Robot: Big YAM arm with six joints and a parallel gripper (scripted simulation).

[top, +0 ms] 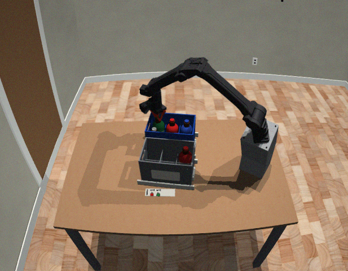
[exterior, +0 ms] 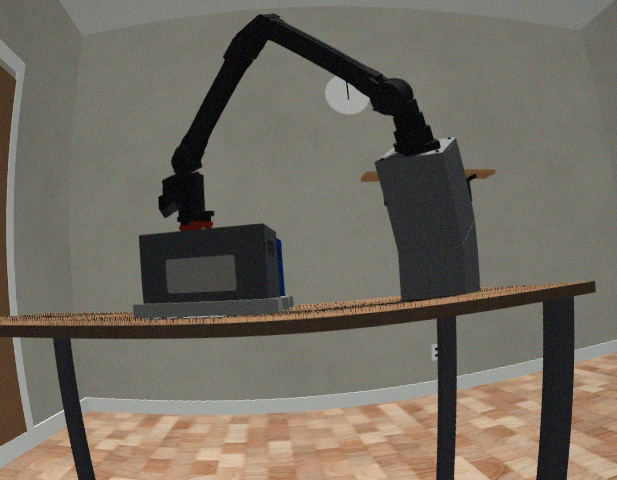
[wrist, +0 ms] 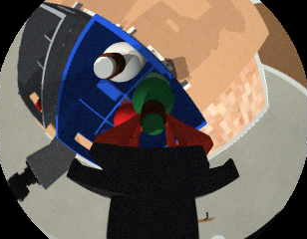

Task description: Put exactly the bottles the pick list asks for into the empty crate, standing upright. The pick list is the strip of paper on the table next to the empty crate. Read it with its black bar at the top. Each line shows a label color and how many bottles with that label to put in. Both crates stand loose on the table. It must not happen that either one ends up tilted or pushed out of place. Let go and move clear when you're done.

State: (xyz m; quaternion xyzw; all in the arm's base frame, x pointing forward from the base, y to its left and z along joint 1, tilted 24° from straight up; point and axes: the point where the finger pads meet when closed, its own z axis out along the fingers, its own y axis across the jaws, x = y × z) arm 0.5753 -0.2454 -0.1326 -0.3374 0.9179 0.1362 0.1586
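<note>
Now: hand 6 cm above the green-labelled bottle. From my hand the other things lie so: blue-labelled bottle: 17 cm behind, 1 cm to the left, 8 cm below; then red-labelled bottle: 18 cm behind, 23 cm to the left, 8 cm below; then grey crate: 8 cm behind, 28 cm to the left, 9 cm below.
</note>
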